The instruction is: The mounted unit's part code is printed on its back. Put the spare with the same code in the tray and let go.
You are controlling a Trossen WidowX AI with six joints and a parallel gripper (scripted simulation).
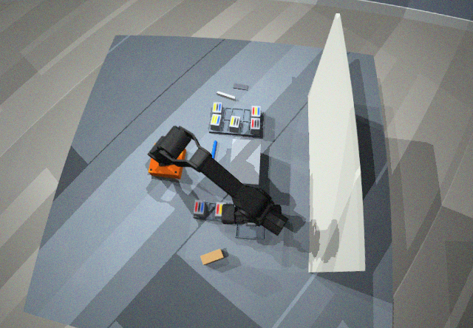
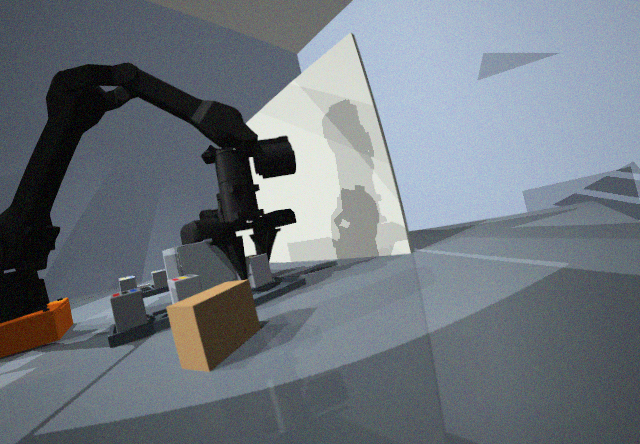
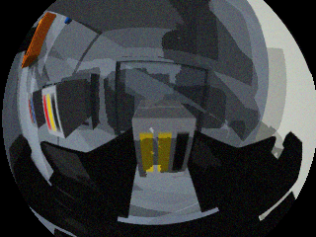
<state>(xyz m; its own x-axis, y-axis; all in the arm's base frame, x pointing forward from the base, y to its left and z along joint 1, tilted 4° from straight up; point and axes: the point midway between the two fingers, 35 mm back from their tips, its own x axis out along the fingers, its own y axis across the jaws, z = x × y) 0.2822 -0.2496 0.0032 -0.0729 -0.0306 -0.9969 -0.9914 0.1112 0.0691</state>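
Right now my gripper tip is 2 cm below the spare. From my gripper tip the other things lie so: tray: 2 cm below; tan cardboard block: 14 cm behind, 12 cm to the right; mounted unit: 20 cm to the left, 3 cm above.
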